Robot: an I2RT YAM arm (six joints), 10 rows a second.
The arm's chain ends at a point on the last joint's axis. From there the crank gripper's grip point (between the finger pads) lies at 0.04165 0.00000 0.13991 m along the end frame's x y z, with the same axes.
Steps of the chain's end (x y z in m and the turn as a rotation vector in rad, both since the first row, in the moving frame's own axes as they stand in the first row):
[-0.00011, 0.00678, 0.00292, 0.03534, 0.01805, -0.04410]
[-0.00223, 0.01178, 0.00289, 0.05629, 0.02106, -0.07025]
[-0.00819, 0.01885, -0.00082, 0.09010, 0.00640, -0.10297]
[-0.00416, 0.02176, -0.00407, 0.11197, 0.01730, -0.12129]
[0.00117, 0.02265, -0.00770, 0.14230, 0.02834, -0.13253]
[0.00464, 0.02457, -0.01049, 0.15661, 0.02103, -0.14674]
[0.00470, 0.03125, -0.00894, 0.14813, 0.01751, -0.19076]
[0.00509, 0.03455, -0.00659, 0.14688, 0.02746, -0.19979]
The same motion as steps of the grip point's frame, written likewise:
[0.00226, -0.00004, 0.00203, 0.03534, 0.01805, -0.04410]
[0.00032, 0.00092, 0.00168, 0.05629, 0.02106, -0.07025]
[-0.00817, 0.00197, -0.00185, 0.09010, 0.00640, -0.10297]
[-0.00301, 0.00103, -0.00597, 0.11197, 0.01730, -0.12129]
[0.00341, -0.00279, -0.01073, 0.14230, 0.02834, -0.13253]
[0.00550, -0.00338, -0.01358, 0.15661, 0.02103, -0.14674]
[0.00440, 0.00268, -0.01180, 0.14813, 0.01751, -0.19076]
[0.00601, 0.00568, -0.00988, 0.14688, 0.02746, -0.19979]

